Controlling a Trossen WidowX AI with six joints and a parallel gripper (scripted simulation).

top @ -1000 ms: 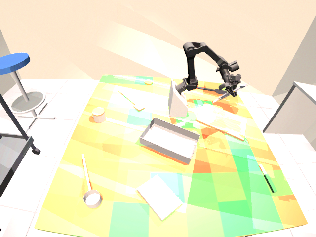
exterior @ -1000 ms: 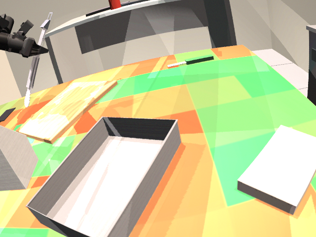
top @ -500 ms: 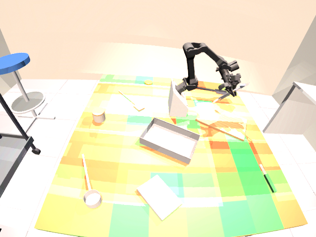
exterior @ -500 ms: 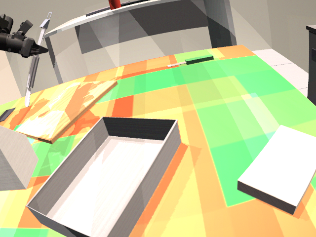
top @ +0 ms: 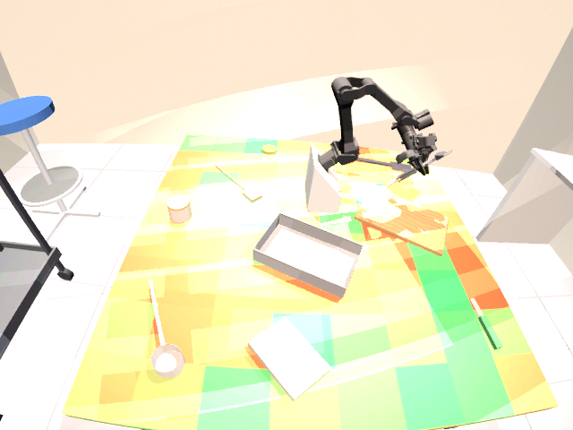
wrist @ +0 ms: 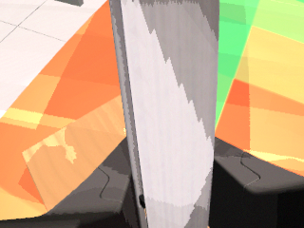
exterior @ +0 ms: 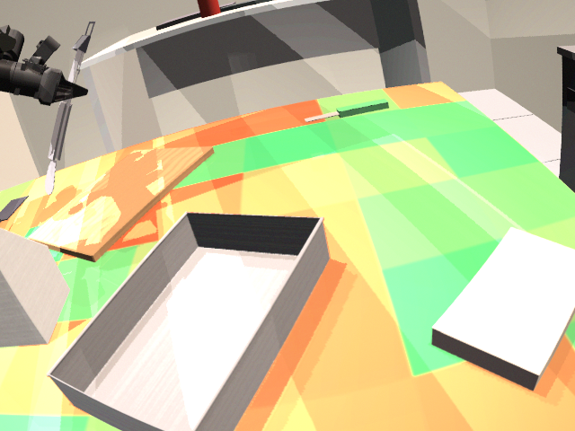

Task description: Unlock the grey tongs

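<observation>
Now: the wooden board 1 cm to the right of my gripper tip and 22 cm below it. Round my gripper tip: grey roasting tin (25 cm ahead, 39 cm to the right, 20 cm below); dark spatula (41 cm behind, 1 cm to the right, 22 cm below); white slab (59 cm ahead, 42 cm to the right, 21 cm below).
</observation>
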